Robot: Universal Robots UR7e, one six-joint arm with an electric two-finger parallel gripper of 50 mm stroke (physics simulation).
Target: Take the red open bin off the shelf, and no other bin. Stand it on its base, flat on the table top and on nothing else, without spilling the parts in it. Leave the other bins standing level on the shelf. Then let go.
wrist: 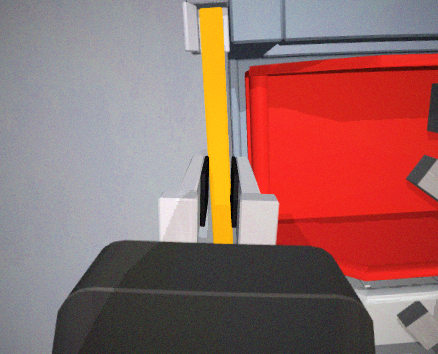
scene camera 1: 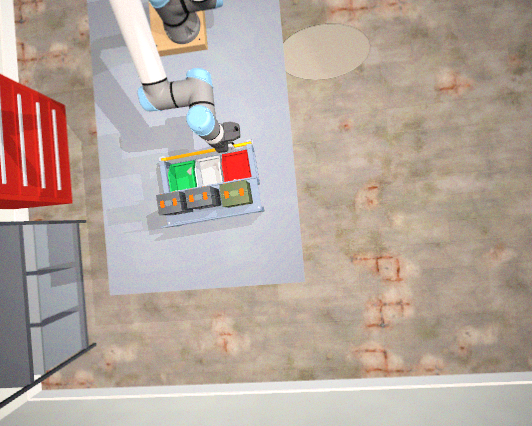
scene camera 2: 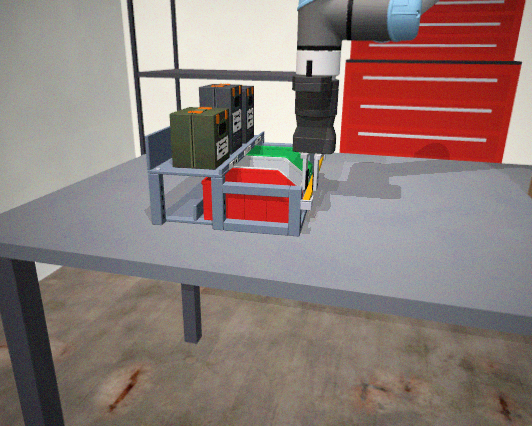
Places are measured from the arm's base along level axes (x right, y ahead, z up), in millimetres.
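Pixels of known places: gripper, fingertip midpoint: (wrist: 219, 177) (scene camera 1: 232, 146) (scene camera 2: 309, 188); arm's base, origin of the base link: (scene camera 1: 183, 26).
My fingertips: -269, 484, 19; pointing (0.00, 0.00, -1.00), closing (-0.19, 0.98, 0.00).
Observation:
For each thing: its top centre in the pictures, then the offset to it from my fingertips, as dx, dy, dz. "spot": a spot on its surface instead. Level surfaces: height alone.
- red open bin, middle of its top: (scene camera 2: 254, 176) (scene camera 1: 235, 170) -29, +99, +18
- yellow bar, middle of its top: (scene camera 2: 315, 172) (scene camera 1: 205, 151) +107, +30, +2
- white bracket, surface spot: (wrist: 191, 27) spot: -64, -27, +4
- white bin, middle of its top: (scene camera 2: 265, 162) (scene camera 1: 208, 176) +78, +131, +18
- green bin, middle of its top: (scene camera 2: 274, 150) (scene camera 1: 181, 181) +186, +162, +18
- olive case, middle of its top: (scene camera 2: 200, 109) (scene camera 1: 234, 193) -58, +195, +136
- table, its level: dz -63
The red open bin (scene camera 1: 236, 166) (scene camera 2: 257, 207) (wrist: 325, 165) stands in the lower front bay of the grey-blue shelf (scene camera 1: 256, 194) (scene camera 2: 217, 200) (wrist: 255, 20). Loose grey parts lie in it at the right edge of the wrist view. A yellow bar (scene camera 1: 190, 154) (scene camera 2: 309, 191) (wrist: 214, 75) runs across the shelf's open front; its end near the red bin sits in a white bracket (wrist: 191, 27). My gripper (scene camera 1: 224, 149) (scene camera 2: 310, 182) (wrist: 219, 177) points down and is shut on the yellow bar, one finger on each side. The finger on the bin side is close to the red bin's rim.
A white bin (scene camera 1: 208, 172) (scene camera 2: 270, 162) stands beside the red bin, then a green bin (scene camera 1: 182, 176) (scene camera 2: 277, 151). An olive case (scene camera 1: 236, 194) (scene camera 2: 200, 140) and two dark grey cases (scene camera 1: 201, 199) (scene camera 1: 171, 204) stand on the upper deck behind. The shelf stands on the table (scene camera 1: 200, 260) (scene camera 2: 425, 245).

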